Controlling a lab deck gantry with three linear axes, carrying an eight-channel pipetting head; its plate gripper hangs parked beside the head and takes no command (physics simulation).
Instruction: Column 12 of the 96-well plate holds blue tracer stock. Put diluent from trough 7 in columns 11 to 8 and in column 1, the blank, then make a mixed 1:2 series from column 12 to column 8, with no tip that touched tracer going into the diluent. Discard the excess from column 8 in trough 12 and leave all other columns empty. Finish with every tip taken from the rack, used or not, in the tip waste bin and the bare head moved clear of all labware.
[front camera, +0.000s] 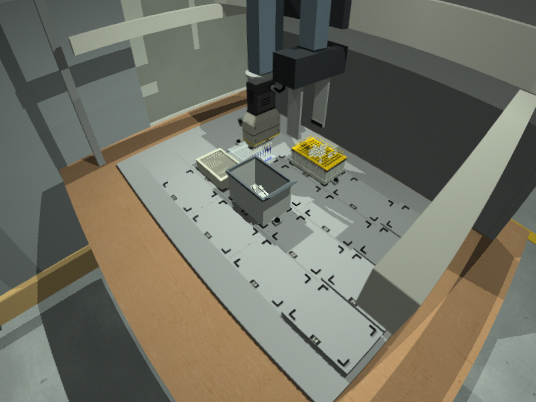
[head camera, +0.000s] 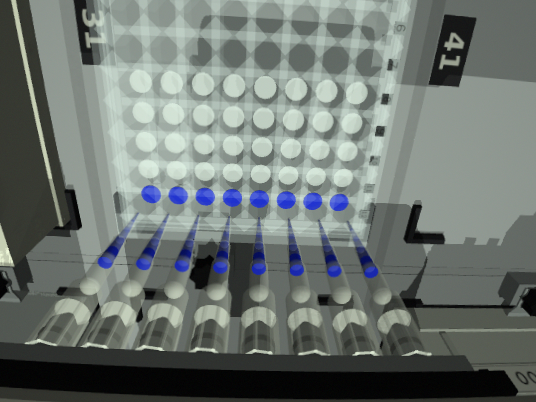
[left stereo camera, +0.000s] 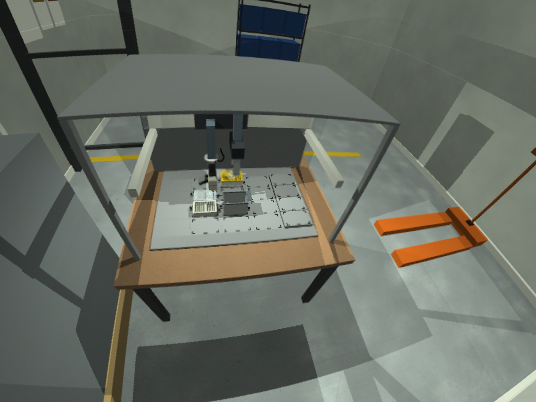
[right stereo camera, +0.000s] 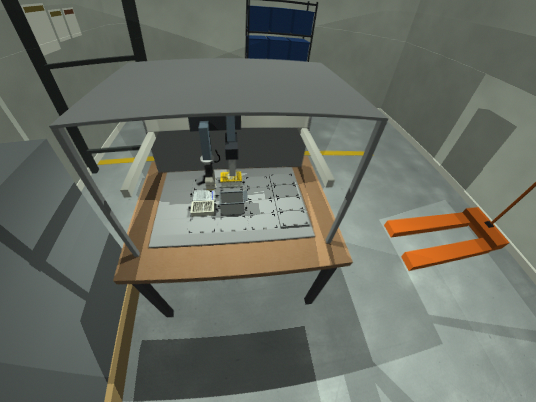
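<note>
The pipetting head (front camera: 261, 125) (head camera: 240, 372) carries eight tips (head camera: 258, 250) with blue liquid in their lower parts. The tip ends are over the column 12 end of the 96-well plate (front camera: 240, 151) (head camera: 375, 145); their exact height is unclear. Column 12 (head camera: 259, 199) shows blue; columns 11 to 8 show pale liquid. Column 1 is outside the head view. The cream trough reservoir (front camera: 216, 164) (left stereo camera: 205, 207) stands beside the plate. The yellow tip rack (front camera: 320, 154) (left stereo camera: 231, 176) holds tips. The grey waste bin (front camera: 272, 205) contains discarded tips. My parked plate gripper (front camera: 306, 129) is open and empty.
The bin's high walls stand close to the plate and reservoir. The tip rack is behind the bin. Black corner locators mark the deck (front camera: 170, 250). Pale side beams (front camera: 450, 200) (left stereo camera: 324, 157) flank the deck. An orange pallet truck (left stereo camera: 435, 245) stands on the floor at right.
</note>
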